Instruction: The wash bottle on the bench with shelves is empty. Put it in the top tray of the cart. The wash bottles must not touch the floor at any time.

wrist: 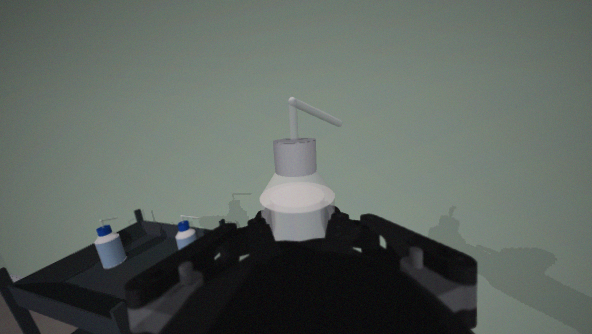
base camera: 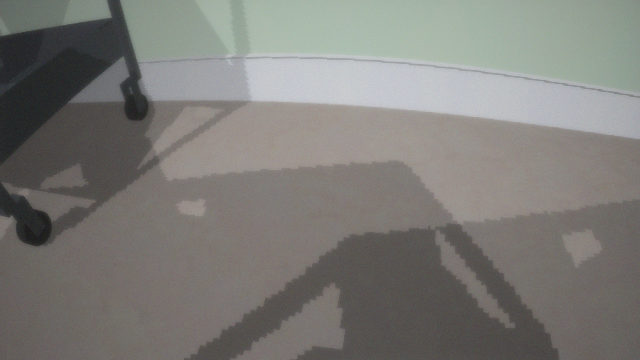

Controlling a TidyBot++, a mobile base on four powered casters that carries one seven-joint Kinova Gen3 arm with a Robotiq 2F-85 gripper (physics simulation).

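Places are measured from the arm's base along level axes (x left, y ahead, z down), in metres.
Pixels of known places: gripper, fingertip midpoint: (wrist: 297, 212).
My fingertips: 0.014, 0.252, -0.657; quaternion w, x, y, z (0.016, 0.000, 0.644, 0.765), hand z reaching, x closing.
Note:
Ahead of a thing's pixels: the offset from my fingertips to its middle, as dx, dy, dz. "spot": to the spot under its first point. Level surfaces: height alone.
My gripper (wrist: 297, 212) is shut on a translucent wash bottle @[-0.009, -0.014, -0.014] (wrist: 296, 192) with a grey cap and a bent spout. The bottle is upright between the fingers, in the middle of the wrist view; its lower part is hidden by the gripper. The dark cart's top tray @[spot: +0.582, +0.185, +0.329] (wrist: 62, 305) is at the lower left of the wrist view, to the left of and beyond the held bottle. In the base camera view, the cart (base camera: 122, 40) shows in part at the upper left, with its lower shelf and two casters. The bench with shelves does not show.
Two wash bottles with blue caps @[+0.678, +0.399, +0.304] (wrist: 110, 250) @[+0.400, +0.401, +0.304] (wrist: 185, 236) stand in the cart's top tray. A green wall (base camera: 400, 30) (wrist: 425, 100) with a white baseboard (base camera: 350, 82) runs behind the cart. Shadows of the arm and the cart fall on the floor @[dz +1.054] (base camera: 100, 290) and wall.

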